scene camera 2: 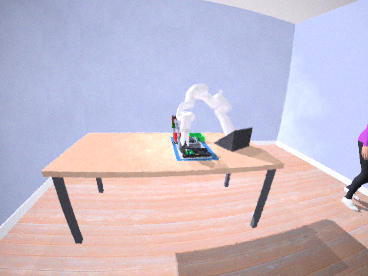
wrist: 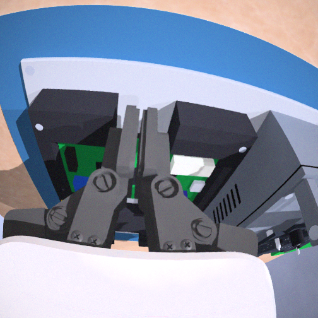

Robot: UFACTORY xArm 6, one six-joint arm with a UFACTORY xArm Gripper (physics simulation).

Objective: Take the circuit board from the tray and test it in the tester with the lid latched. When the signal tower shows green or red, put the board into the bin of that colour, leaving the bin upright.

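Frame: origin at the arm's base, x ahead, y left, z up, level; centimetres.
Seen in the pictures: gripper, fingertip midpoint: [scene camera 2: 183,152]; arm's base, origin of the base link: [scene camera 2: 231,135].
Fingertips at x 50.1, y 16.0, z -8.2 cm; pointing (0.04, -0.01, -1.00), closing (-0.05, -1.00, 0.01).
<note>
Offsets run from my fingertips to a thing's top centre. "spot": to the spot under its first point. Level surfaces: height alone.
The green circuit board {dx -4.8, dy +0.0, dz +0.8 cm} [scene camera 2: 189,151] [wrist: 89,157], with white and blue parts, lies in the black tray [wrist: 212,127]. My gripper [scene camera 2: 183,148] [wrist: 138,125] is shut with no object visible between its fingers; it is over the board and hides its middle in the wrist view. The grey tester {spot: dx -12.3, dy -11.1, dz +4.0 cm} [scene camera 2: 194,142] [wrist: 265,150] stands beside the tray; its lid latch is too small or hidden to judge. Dark parts above a green edge show at the lower right of the wrist view. The signal tower [scene camera 2: 174,121] shows small; its lit colour is unclear. The green bin {dx -21.7, dy -36.0, dz +2.7 cm} [scene camera 2: 198,135] and red bin {dx -6.7, dy -36.9, dz +2.7 cm} [scene camera 2: 175,137] are behind.
A blue mat {dz -1.8 cm} [scene camera 2: 176,151] [wrist: 150,30] lies under the tray and tester on the wooden table {dz -2.0 cm} [scene camera 2: 120,155]. A dark wedge-shaped block [scene camera 2: 241,139] stands at the right, near the arm's base. A person [scene camera 2: 361,160] is partly visible at the right edge, away from the table.
</note>
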